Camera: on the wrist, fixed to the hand. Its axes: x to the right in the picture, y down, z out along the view.
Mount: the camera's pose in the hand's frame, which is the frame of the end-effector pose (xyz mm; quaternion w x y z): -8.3 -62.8 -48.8 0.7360 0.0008 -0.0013 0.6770
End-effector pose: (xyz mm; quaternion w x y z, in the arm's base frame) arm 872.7 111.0 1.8 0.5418 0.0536 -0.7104 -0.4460
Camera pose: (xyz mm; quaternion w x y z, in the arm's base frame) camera 890.4 50.1 -46.9 0.6997 -0.4416 -0.5602 0.0390
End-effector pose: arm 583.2 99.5 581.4 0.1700 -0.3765 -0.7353 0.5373
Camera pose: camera 597.3 117.0 658.1 0.2393 0.7741 0.2861 -0.5116
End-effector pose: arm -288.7 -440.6 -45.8 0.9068 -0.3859 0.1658 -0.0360
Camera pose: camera -308.6 -516.5 -30.4 0.6923 -0.1711 0.3821 0.5878
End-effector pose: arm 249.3 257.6 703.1 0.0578 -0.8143 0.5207 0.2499
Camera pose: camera 318.5 275.4 738.9 0.1253 0.2464 -0.9346 -0.2237
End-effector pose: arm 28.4 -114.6 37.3 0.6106 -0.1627 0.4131 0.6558
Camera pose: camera 74.6 -161.7 -7.9 0.0061 0.1613 0.4139 0.8959
